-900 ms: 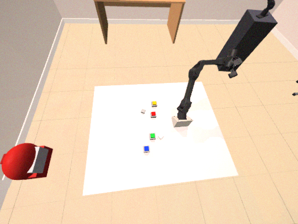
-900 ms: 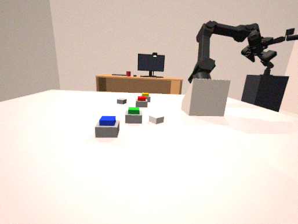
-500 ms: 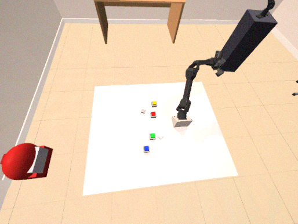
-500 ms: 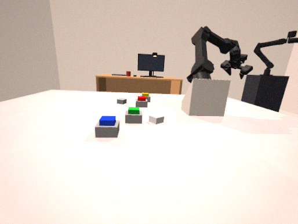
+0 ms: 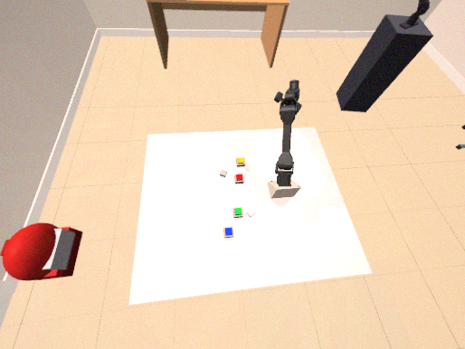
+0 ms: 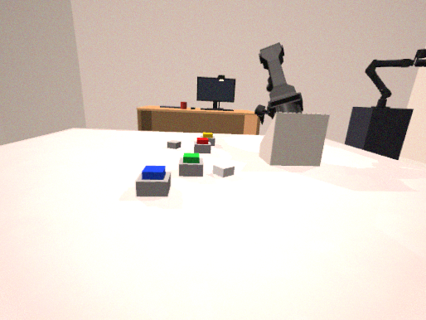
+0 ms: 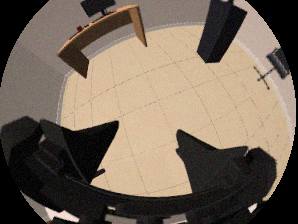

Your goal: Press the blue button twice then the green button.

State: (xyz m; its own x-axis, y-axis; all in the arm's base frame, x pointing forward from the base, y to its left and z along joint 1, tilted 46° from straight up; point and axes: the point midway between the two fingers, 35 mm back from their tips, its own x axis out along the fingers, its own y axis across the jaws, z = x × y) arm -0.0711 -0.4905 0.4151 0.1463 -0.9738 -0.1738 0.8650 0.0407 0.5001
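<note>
My gripper tip is now 900 mm to the right of the blue button, 350 mm short of it and 10 mm below it. From my gripper tip the other things lie so: small grey block 570 mm to the left, 400 mm ahead, 10 mm below; then red button 600 mm to the left, 310 mm ahead, 10 mm above; then yellow button 490 mm to the left, 300 mm ahead, 10 mm above.
</note>
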